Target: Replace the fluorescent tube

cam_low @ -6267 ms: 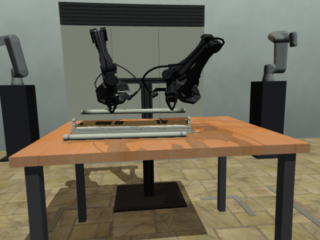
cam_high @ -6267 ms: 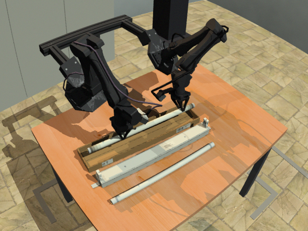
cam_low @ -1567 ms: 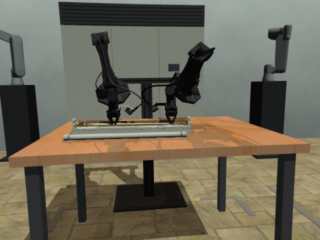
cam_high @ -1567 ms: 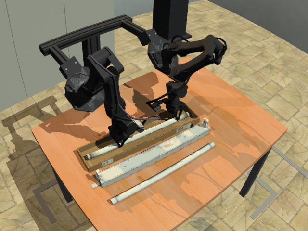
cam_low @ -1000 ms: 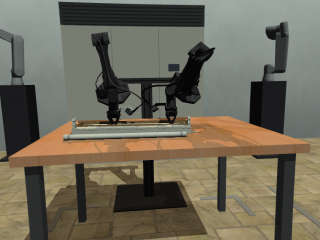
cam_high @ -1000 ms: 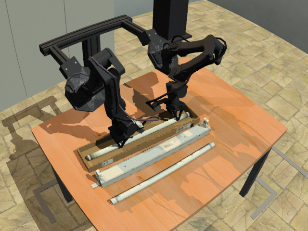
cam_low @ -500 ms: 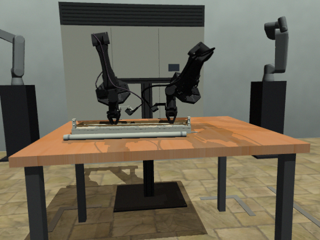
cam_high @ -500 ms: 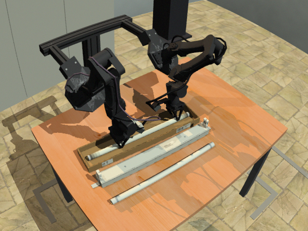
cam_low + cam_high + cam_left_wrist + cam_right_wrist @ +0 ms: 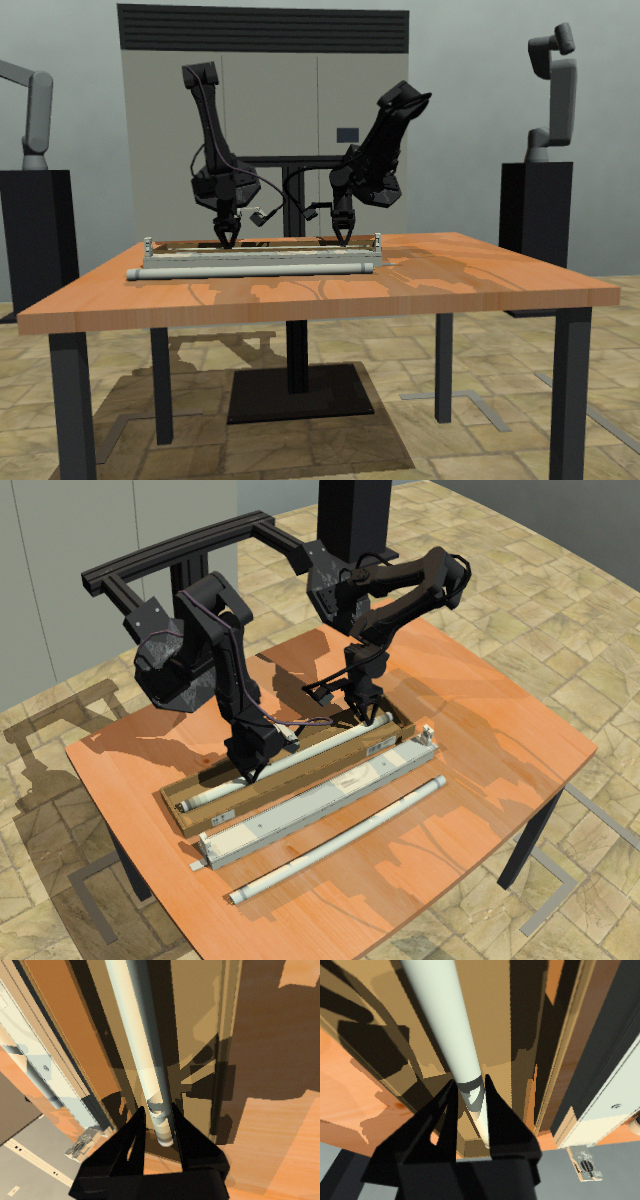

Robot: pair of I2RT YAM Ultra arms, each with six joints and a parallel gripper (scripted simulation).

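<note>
Right now my right hand is 150 mm short of the light fixture, 100 mm to the right of it and 20 mm below it.
</note>
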